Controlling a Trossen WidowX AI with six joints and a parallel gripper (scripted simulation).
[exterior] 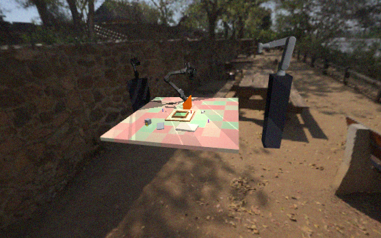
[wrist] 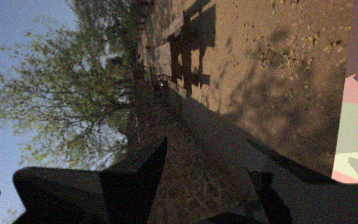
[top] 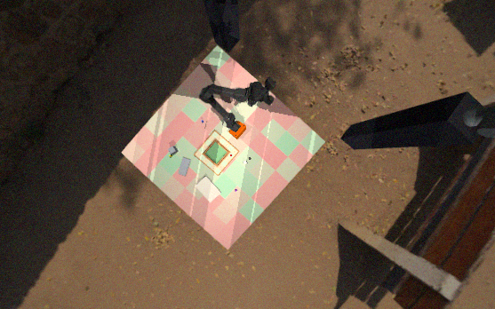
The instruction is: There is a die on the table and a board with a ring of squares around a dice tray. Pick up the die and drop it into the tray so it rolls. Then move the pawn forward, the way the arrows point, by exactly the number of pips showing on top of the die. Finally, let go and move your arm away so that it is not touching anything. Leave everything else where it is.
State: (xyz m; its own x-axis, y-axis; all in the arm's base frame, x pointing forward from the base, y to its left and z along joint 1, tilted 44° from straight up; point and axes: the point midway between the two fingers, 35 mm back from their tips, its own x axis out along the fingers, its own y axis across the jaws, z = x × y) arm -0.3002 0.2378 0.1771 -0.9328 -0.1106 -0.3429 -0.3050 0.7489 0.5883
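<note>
Right now my gripper tip is 520 mm short of the grey die, 180 mm to the right of it and 360 mm above it. Also, from my gripper tip: green dice tray: 610 mm ahead, 70 mm to the right, 370 mm below; then purple piece: 760 mm ahead, 270 mm to the left, 360 mm below; then red piece: 550 mm ahead, 40 mm to the left, 350 mm below.
</note>
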